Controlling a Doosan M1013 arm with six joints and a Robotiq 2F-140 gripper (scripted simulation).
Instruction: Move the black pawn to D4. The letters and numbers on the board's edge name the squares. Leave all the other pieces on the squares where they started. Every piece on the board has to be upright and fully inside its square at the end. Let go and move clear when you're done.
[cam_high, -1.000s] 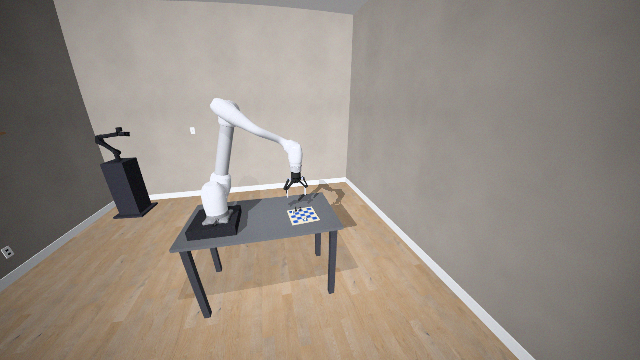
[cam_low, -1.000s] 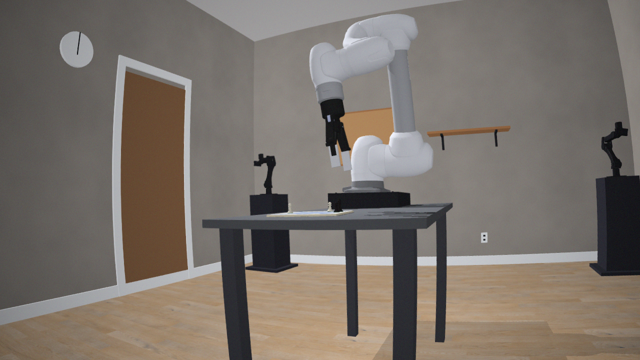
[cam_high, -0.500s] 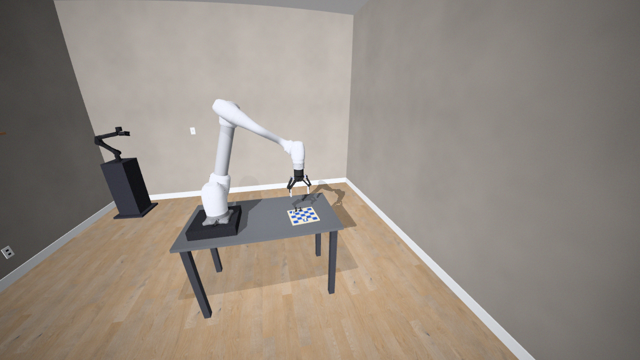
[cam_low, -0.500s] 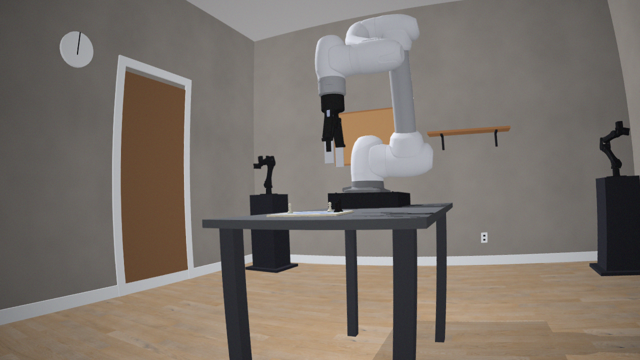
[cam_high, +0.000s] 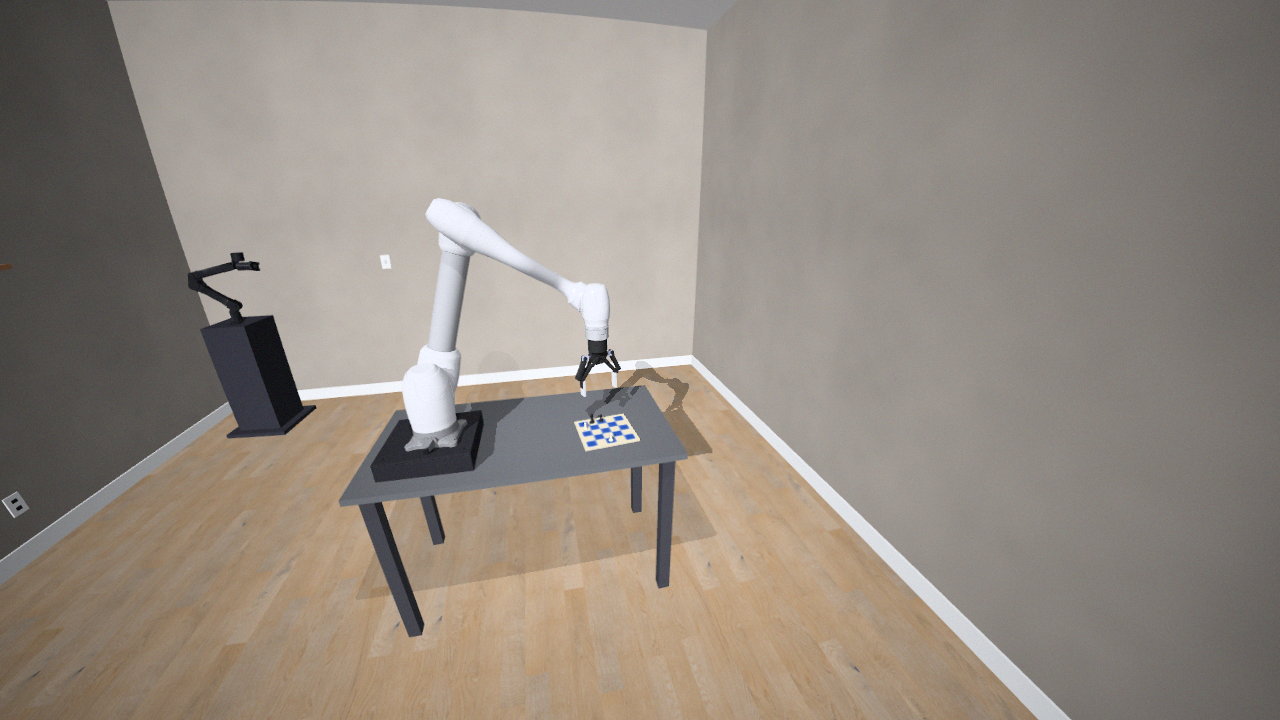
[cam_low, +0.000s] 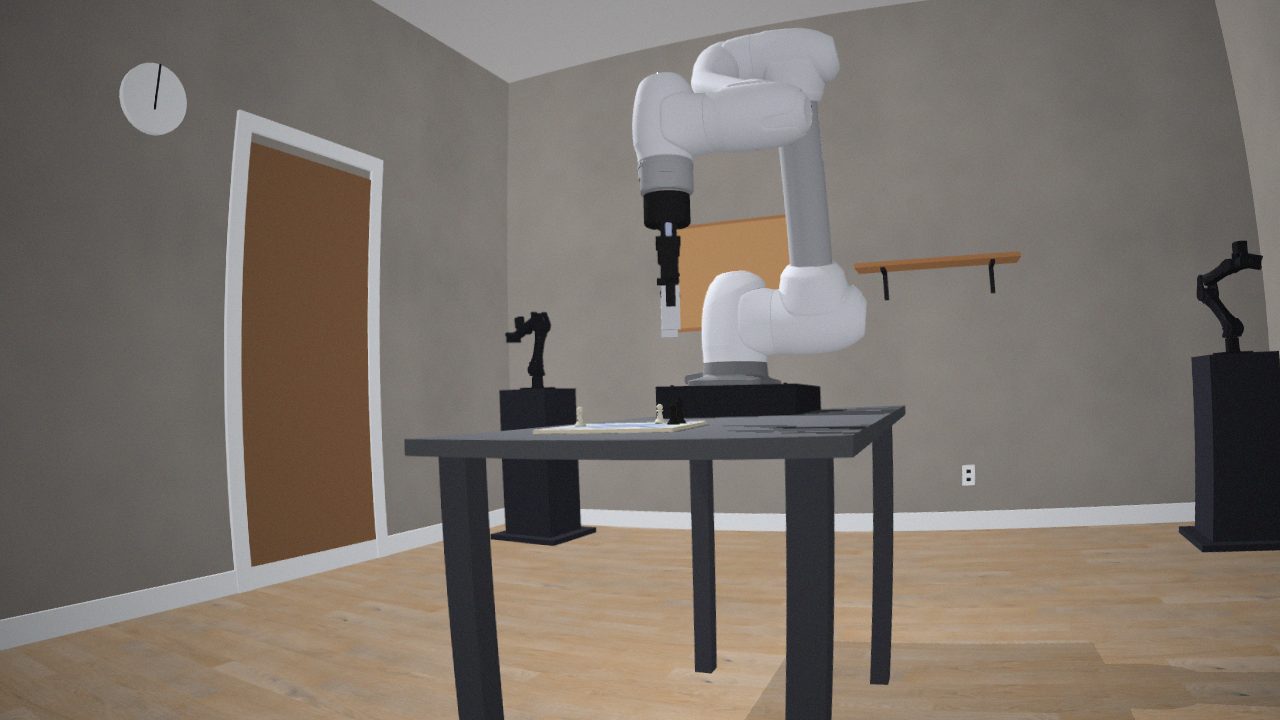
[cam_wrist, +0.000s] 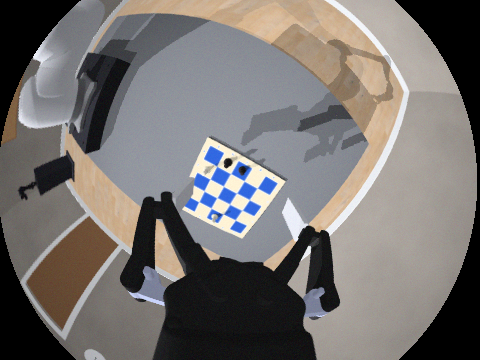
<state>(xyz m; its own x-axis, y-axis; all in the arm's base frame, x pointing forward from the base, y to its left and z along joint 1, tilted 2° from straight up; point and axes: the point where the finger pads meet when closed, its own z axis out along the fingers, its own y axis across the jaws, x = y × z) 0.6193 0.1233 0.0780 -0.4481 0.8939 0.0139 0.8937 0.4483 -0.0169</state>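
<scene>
My hand is 140 mm above the black pawn. From my hand the other things lie so: chessboard 150 mm below, 80 mm to the right, 20 mm ahead.
</scene>
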